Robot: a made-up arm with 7 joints.
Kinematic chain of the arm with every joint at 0, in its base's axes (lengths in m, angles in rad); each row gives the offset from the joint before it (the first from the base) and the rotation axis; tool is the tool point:
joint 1: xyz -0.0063 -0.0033 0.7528 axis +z
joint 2: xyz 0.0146 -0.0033 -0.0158 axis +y
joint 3: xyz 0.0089 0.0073 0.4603 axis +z
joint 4: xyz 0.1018 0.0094 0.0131 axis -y
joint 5: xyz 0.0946 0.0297 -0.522 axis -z
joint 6: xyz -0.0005 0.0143 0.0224 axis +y
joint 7: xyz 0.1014 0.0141 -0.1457 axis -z
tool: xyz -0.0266 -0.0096 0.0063
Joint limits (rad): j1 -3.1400..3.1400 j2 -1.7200..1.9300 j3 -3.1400..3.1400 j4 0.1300..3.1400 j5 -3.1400..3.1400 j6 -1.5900..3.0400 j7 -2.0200..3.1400
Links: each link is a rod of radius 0.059 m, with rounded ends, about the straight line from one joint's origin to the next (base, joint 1, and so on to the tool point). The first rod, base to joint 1, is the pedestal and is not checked.
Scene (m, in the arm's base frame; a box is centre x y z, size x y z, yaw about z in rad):
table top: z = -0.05
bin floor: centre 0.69 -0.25 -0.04 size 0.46 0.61 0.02 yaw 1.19
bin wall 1: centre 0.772 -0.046 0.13 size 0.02 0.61 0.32 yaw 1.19
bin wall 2: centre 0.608 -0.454 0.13 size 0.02 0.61 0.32 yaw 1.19
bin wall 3: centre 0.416 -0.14 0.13 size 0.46 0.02 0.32 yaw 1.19
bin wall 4: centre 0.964 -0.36 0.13 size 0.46 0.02 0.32 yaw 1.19
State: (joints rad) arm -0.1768 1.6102 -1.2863 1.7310 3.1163 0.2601 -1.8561
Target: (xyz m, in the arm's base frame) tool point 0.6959 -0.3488 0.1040
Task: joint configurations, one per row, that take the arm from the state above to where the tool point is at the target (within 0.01 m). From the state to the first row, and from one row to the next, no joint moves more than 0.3 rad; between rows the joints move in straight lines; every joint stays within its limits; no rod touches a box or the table.
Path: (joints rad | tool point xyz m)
1: 0.0580 1.5305 -1.2443 1.6332 3.1043 0.1602 -1.8587 | 0.5743 -0.6737 0.4780
2: 0.2927 1.4508 -1.2024 1.5354 3.0924 0.0604 -1.8614 | 0.6544 -0.5171 0.4874
3: 0.5275 1.3710 -1.1604 1.4376 3.0804 -0.0395 -1.8640 | 0.6959 -0.3488 0.4926
4: 0.3883 1.5442 -0.9858 1.6389 3.1102 0.1107 -1.8522 | 0.7207 -0.3608 0.3013
5: 0.2490 1.7174 -0.8113 1.8402 3.1400 0.2610 -1.8404 | 0.6959 -0.3488 0.1040

